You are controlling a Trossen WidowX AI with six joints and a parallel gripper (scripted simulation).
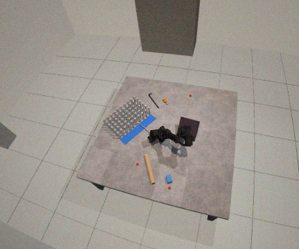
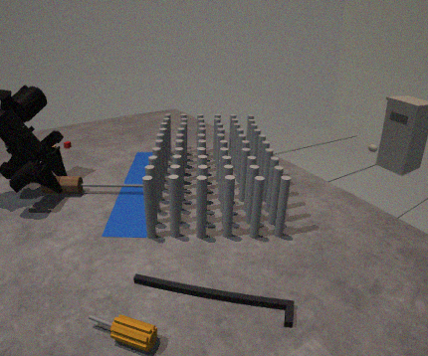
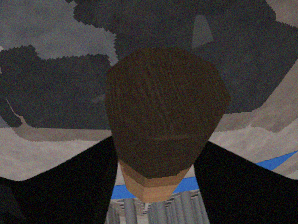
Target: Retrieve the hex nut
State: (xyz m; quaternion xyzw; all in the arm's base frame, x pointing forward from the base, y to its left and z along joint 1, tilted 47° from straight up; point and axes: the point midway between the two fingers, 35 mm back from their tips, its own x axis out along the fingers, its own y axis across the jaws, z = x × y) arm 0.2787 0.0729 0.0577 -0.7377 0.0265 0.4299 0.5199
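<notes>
Now: gripper tip 9 cm short of the brown-handled tool and 5 cm to the left of it. Round my gripper tip: blue taped strip (17 cm ahead, 5 cm to the right, 1 cm below); blue block (23 cm behind, 37 cm to the left); screwdriver (1 cm behind, 43 cm to the right).
</notes>
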